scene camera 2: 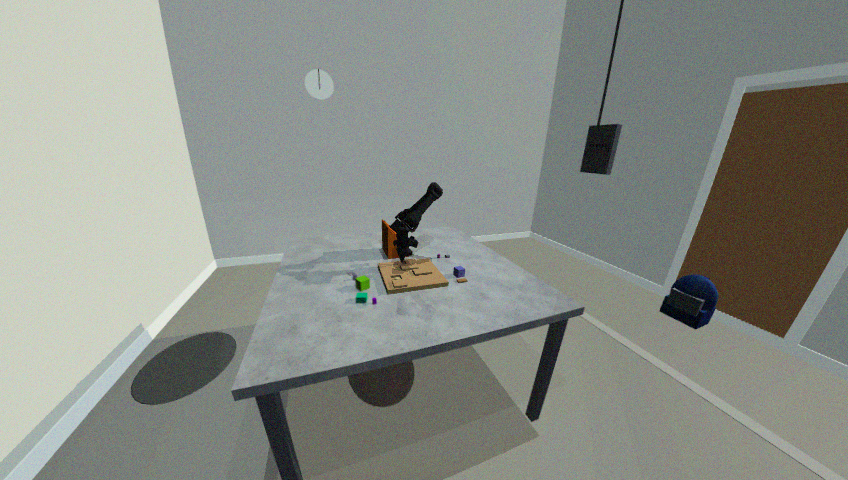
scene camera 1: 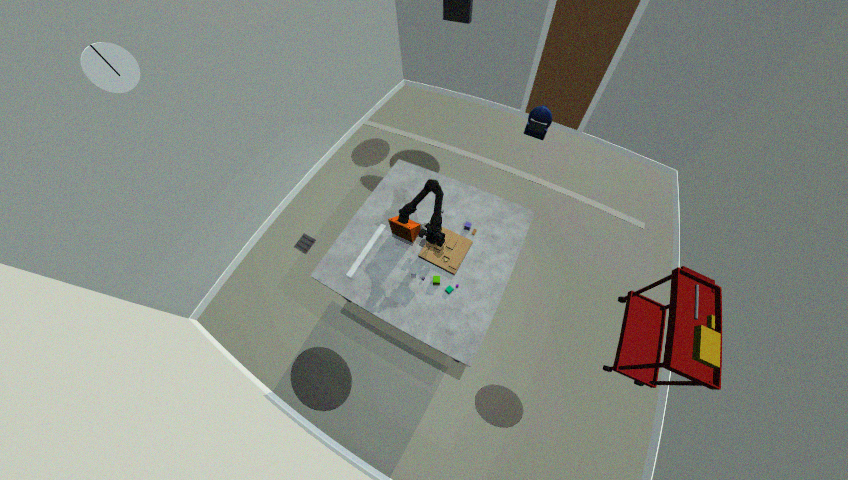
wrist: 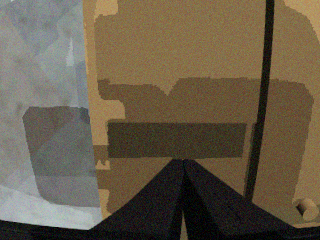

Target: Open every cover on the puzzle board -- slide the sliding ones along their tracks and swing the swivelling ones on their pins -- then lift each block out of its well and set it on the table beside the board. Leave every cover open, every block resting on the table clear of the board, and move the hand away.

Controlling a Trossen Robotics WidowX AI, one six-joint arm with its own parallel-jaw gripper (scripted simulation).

Labels:
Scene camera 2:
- tan puzzle board
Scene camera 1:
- tan puzzle board
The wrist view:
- my gripper
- tan puzzle board

